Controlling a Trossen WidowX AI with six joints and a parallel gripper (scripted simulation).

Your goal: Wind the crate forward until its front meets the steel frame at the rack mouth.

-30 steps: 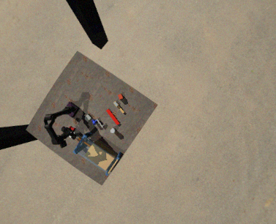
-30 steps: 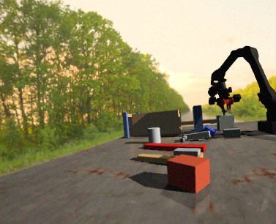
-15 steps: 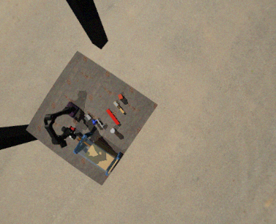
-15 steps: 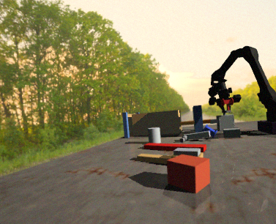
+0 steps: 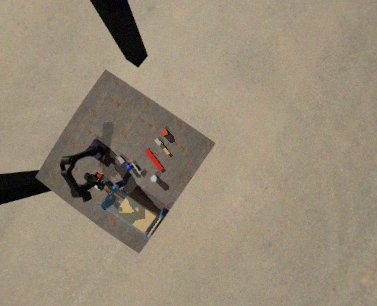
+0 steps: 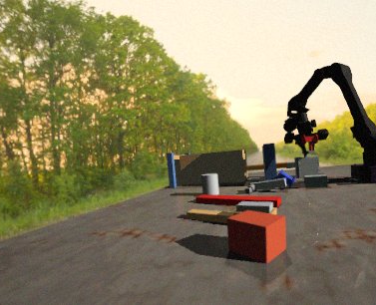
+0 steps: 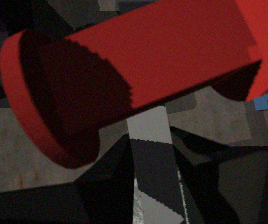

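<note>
Now: the red knob 50 mm above my gripper tip and 30 mm to the left of it. The rest, counted from my gripper tip: winch handle with red grip 20 mm above, 10 mm to the right; dark block 190 mm to the left, 80 mm below, 30 mm ahead; winch 80 mm to the right, 70 mm below, 10 mm behind.
</note>
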